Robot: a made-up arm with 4 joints. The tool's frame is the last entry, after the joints. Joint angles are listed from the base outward. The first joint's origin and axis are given. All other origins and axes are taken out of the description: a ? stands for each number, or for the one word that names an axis. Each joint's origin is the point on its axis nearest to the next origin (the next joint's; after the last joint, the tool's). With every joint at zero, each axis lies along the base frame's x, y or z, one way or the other. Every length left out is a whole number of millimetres.
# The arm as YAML. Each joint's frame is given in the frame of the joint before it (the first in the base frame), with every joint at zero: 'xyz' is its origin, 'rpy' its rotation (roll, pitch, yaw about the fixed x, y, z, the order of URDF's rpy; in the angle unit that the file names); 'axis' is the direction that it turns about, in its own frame. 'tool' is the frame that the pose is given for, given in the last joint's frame.
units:
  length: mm
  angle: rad
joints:
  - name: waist
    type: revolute
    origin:
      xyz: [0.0, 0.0, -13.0]
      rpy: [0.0, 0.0, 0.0]
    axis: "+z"
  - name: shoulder
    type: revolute
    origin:
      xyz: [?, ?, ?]
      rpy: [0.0, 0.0, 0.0]
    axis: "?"
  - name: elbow
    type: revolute
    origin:
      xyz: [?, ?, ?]
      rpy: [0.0, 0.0, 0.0]
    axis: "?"
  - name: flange
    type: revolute
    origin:
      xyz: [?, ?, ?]
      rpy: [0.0, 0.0, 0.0]
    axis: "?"
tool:
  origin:
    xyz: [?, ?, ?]
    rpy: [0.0, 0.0, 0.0]
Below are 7 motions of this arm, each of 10 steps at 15 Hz.
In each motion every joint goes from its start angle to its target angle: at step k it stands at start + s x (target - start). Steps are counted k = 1, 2, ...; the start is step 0. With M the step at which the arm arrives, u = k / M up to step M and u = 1 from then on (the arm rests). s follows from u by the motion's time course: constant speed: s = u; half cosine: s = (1 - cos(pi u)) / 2; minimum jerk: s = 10 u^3 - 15 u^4 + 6 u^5.
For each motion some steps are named. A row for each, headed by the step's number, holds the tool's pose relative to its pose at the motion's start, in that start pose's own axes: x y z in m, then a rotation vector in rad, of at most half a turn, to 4 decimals.
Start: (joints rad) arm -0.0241 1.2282 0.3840 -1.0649
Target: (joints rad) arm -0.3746 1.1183 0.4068 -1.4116
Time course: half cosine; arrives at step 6
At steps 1, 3, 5, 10:
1: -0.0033 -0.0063 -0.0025 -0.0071 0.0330 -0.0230
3: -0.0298 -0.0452 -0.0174 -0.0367 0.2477 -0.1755
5: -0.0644 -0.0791 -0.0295 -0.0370 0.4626 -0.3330
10: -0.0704 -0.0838 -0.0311 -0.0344 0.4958 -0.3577

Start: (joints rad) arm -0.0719 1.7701 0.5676 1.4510
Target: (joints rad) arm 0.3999 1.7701 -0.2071 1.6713
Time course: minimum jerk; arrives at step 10
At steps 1, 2, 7, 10:
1: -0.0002 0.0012 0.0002 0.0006 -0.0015 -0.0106
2: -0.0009 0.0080 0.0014 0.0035 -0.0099 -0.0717
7: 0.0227 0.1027 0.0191 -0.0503 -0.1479 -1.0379
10: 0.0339 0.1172 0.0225 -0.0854 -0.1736 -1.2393

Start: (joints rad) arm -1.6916 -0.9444 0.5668 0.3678
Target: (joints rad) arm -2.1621 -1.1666 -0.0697 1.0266
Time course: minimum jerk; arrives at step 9
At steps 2, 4, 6, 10:
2: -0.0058 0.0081 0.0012 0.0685 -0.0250 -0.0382
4: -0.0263 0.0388 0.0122 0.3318 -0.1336 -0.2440
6: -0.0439 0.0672 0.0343 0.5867 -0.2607 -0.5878
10: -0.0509 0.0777 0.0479 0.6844 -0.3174 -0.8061

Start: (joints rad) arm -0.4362 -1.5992 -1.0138 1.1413
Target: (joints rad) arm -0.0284 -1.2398 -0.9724 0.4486
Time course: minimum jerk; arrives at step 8
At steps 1, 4, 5, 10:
1: 0.0000 0.0004 -0.0007 0.0013 0.0079 0.0086
4: -0.0007 0.0125 -0.0227 0.0028 0.2585 0.2750
5: -0.0025 0.0177 -0.0328 -0.0226 0.3806 0.4018
10: -0.0058 0.0231 -0.0449 -0.0770 0.5327 0.5567

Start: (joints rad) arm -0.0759 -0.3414 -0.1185 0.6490
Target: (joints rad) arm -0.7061 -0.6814 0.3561 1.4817
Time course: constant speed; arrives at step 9
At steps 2, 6, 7, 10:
2: -0.0211 -0.0128 0.0183 -0.1305 -0.1180 -0.0634
6: -0.0684 -0.0183 0.0580 -0.3714 -0.3101 -0.1206
7: -0.0802 -0.0156 0.0680 -0.4240 -0.3501 -0.1228
10: -0.1030 -0.0061 0.0876 -0.5166 -0.4228 -0.1161

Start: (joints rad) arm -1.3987 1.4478 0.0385 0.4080
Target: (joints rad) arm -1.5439 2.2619 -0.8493 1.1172
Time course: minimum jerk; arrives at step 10
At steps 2, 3, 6, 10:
2: 0.0058 0.0036 0.0026 0.0386 -0.0882 -0.0192
3: 0.0158 0.0095 0.0085 0.1096 -0.2483 -0.0516
6: 0.0460 0.0303 0.0508 0.5045 -1.0100 -0.1739
10: 0.0465 0.0361 0.0771 0.8067 -1.4148 -0.2293

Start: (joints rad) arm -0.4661 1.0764 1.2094 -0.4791
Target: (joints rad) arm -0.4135 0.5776 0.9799 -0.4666
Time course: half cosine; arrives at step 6
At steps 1, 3, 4, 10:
1: -0.0018 0.0034 -0.0007 0.0017 0.0096 0.0367
3: -0.0174 0.0231 -0.0049 0.0132 0.0813 0.2703
4: -0.0291 0.0321 -0.0070 0.0195 0.1303 0.4019
10: -0.0422 0.0390 -0.0088 0.0249 0.1850 0.5305

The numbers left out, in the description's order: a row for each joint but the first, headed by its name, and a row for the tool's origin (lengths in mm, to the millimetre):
shoulder: xyz 61.0 -131.0 0.0, axis -y
elbow: xyz -32.0 0.0 -8.0, axis -x
flange: xyz 0.0 11.0 -113.0, axis -y
tool: xyz 52.0 0.0 -9.0

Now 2 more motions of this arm.
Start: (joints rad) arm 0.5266 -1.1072 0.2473 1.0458
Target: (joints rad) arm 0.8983 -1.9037 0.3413 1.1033
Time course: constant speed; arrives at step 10
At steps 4, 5, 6, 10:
4: 0.0107 -0.0093 0.0254 0.0222 0.2723 0.2187
5: 0.0149 -0.0116 0.0321 0.0230 0.3413 0.2728
6: 0.0197 -0.0137 0.0389 0.0218 0.4106 0.3262
10: 0.0449 -0.0191 0.0657 -0.0012 0.6924 0.5318

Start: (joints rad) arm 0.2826 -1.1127 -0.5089 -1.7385
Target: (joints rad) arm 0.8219 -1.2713 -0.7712 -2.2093
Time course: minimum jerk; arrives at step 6
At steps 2, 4, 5, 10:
2: -0.0113 0.0034 -0.0094 -0.0138 0.1521 -0.0515
4: -0.0441 0.0188 -0.0318 0.0056 0.5652 -0.1996
5: -0.0536 0.0255 -0.0373 0.0278 0.6855 -0.2436
10: -0.0555 0.0269 -0.0383 0.0332 0.7097 -0.2524

